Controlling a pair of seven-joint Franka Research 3 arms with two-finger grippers.
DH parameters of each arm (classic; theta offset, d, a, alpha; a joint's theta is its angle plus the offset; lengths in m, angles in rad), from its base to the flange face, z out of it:
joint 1: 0 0.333 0 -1.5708
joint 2: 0 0 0 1.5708
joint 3: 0 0.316 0.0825 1.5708
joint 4: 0 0 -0.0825 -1.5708
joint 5: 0 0.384 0 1.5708
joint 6: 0 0 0.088 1.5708
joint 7: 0 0.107 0 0
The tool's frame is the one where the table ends.
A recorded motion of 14 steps. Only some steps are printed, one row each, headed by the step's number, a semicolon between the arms.
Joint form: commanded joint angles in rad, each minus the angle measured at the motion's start. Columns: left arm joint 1, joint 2, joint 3, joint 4, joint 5, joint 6, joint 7; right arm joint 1, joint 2, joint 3, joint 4, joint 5, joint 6, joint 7.
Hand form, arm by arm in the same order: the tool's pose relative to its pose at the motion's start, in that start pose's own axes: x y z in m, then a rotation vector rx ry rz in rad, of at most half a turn. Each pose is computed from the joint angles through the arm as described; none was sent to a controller.
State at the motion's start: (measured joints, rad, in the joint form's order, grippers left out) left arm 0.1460 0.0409 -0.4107 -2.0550 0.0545 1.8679 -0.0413; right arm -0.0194 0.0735 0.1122 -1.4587 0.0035 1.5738 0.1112
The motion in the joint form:
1: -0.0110 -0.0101 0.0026 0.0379 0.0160 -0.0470 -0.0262; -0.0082 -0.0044 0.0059 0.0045 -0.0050 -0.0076 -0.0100
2: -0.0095 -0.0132 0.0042 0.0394 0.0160 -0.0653 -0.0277; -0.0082 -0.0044 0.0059 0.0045 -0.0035 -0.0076 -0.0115
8: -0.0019 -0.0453 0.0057 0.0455 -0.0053 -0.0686 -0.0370; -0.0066 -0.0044 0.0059 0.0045 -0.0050 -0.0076 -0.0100
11: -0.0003 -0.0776 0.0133 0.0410 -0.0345 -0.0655 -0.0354; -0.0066 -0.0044 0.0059 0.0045 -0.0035 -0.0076 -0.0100
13: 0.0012 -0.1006 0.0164 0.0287 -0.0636 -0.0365 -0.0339; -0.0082 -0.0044 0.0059 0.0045 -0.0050 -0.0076 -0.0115
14: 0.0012 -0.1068 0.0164 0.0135 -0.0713 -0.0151 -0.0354; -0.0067 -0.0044 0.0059 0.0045 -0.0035 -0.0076 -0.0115
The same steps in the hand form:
1: -0.0018 0.0023 -0.0189 0.0221 0.0015 -0.0173; -0.0017 0.0020 -0.0041 -0.0050 0.0019 -0.0077
2: -0.0042 0.0005 -0.0194 0.0235 -0.0126 -0.0225; -0.0018 0.0019 -0.0041 -0.0035 0.0017 -0.0092
8: -0.0101 -0.0021 -0.0365 0.0119 0.0185 -0.0500; -0.0018 0.0011 -0.0041 -0.0049 0.0019 -0.0093
11: -0.0171 -0.0036 -0.0490 -0.0075 0.0455 -0.0672; -0.0019 0.0009 -0.0041 -0.0035 0.0017 -0.0093
13: -0.0203 -0.0029 -0.0560 -0.0298 0.0824 -0.0787; -0.0017 0.0020 -0.0041 -0.0050 0.0019 -0.0092
14: -0.0208 -0.0020 -0.0534 -0.0354 0.0941 -0.0828; -0.0018 0.0010 -0.0041 -0.0035 0.0017 -0.0107

